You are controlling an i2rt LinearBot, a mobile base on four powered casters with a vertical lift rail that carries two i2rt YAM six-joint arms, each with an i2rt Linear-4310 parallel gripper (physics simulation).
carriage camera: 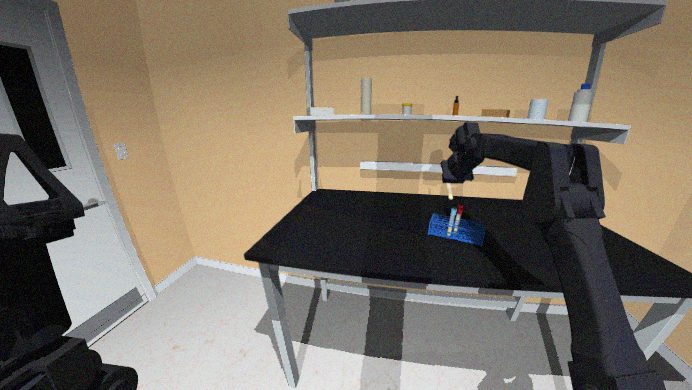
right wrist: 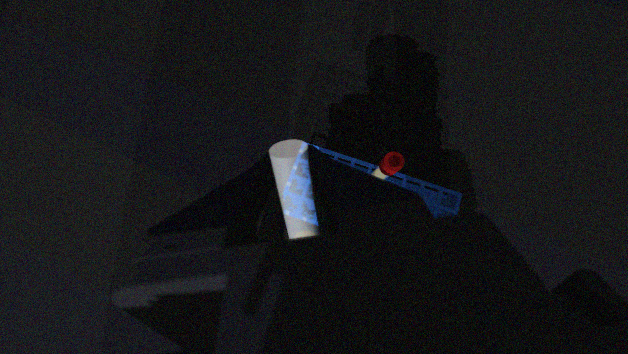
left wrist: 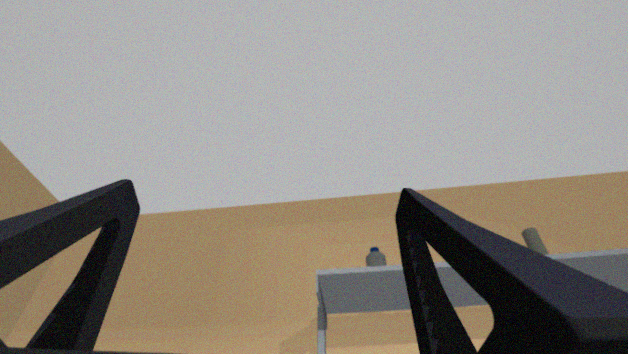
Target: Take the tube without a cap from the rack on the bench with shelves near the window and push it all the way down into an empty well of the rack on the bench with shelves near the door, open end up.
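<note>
My right gripper (carriage camera: 449,183) (right wrist: 293,157) is shut on an uncapped tube (carriage camera: 450,192) (right wrist: 299,192), raised above and behind the blue rack (carriage camera: 472,235) (right wrist: 447,201) in the carriage view. The tube's open end faces up towards the wrist camera, and its lower end hangs clear of the rack. The rack sits on the black bench (carriage camera: 350,235) and holds a green-capped tube (carriage camera: 451,220) and a red-capped tube (carriage camera: 459,212). A red cap (right wrist: 392,163) also shows in the right wrist view. My left gripper (left wrist: 269,198) is open and empty, away from the bench. Most rack wells are hidden.
A shelf (carriage camera: 450,118) above the bench carries bottles, a tall cylinder (carriage camera: 366,96) and small boxes. Another shelf (carriage camera: 475,17) is higher. A white strip (carriage camera: 395,166) is on the wall behind. A door (carriage camera: 85,250) is at the far left. A bench leg (carriage camera: 280,325) stands in front.
</note>
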